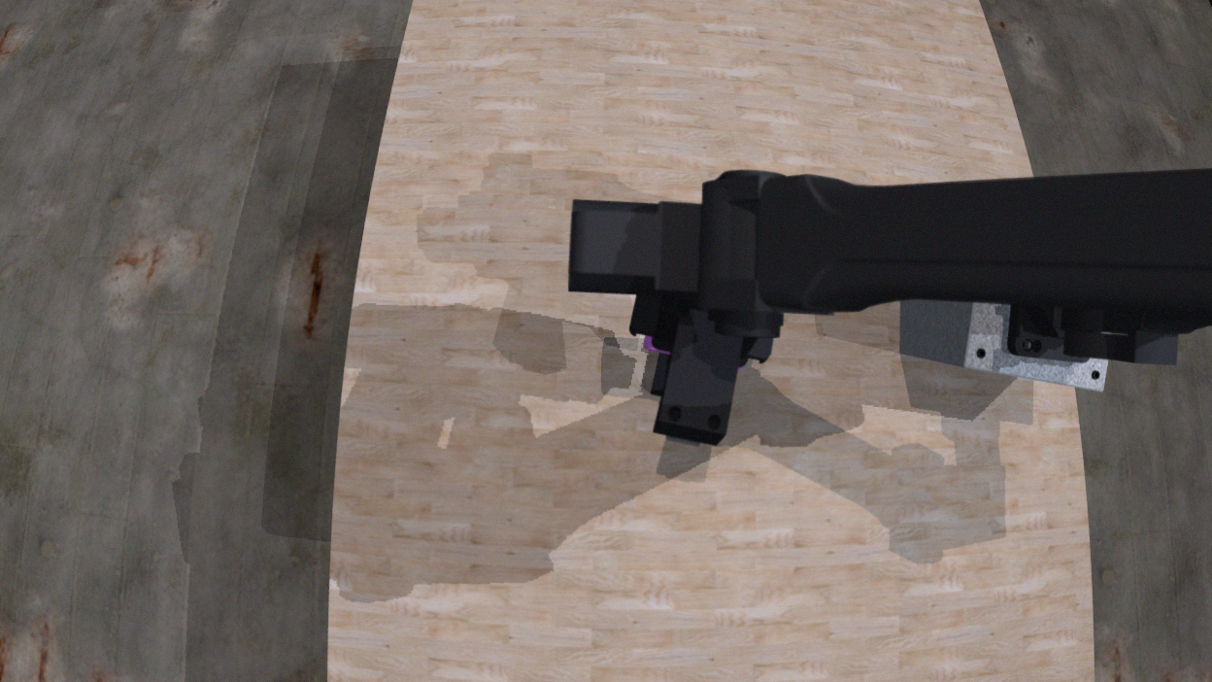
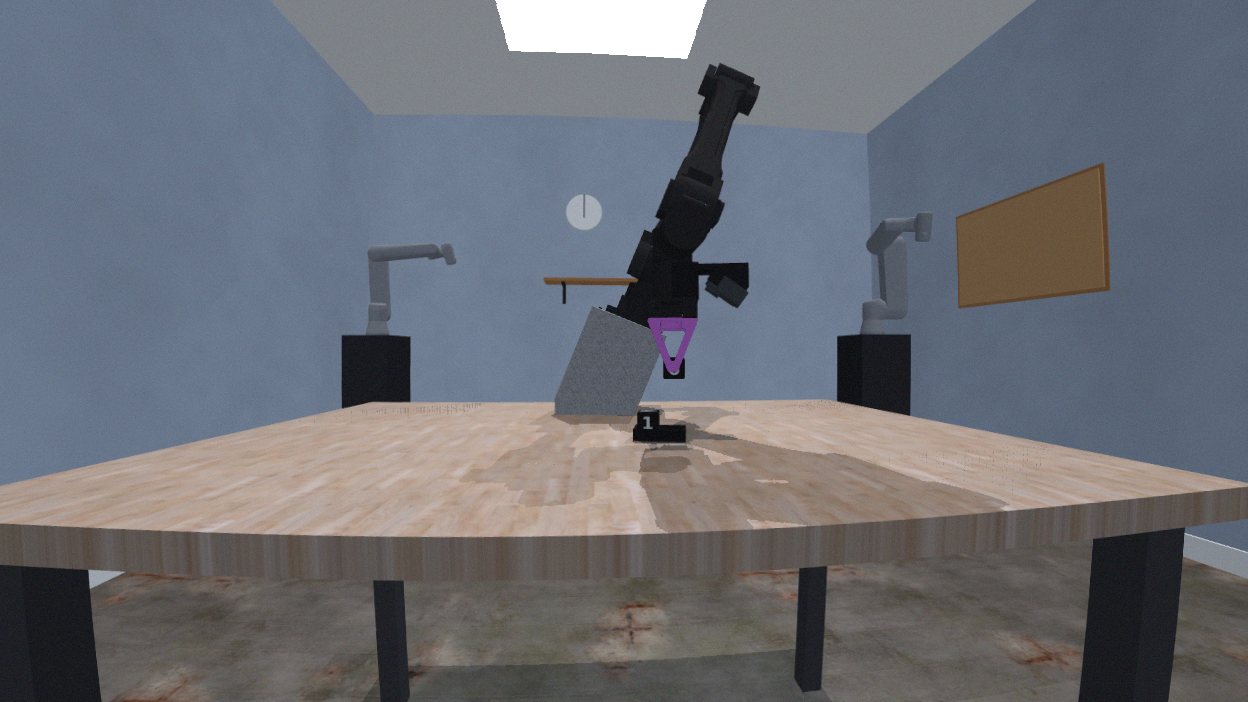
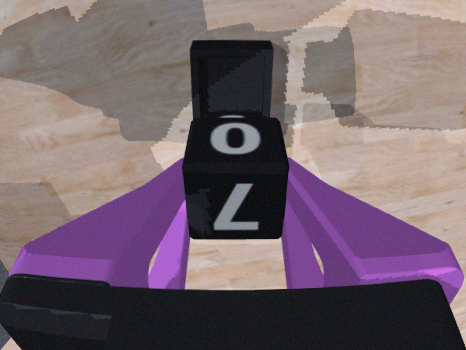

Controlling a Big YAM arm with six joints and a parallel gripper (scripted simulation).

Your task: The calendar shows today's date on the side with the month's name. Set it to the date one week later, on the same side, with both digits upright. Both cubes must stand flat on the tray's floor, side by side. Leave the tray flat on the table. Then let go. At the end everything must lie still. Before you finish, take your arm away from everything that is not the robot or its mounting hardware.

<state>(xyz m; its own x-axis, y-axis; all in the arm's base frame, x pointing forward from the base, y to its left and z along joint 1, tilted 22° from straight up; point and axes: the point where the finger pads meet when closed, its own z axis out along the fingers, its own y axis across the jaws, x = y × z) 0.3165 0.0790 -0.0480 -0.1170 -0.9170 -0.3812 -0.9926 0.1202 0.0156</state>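
Now: the black tray 10 cm below my hand and 2 cm to the right of it. The rest, counted from my hand: black cube (right at my hand).
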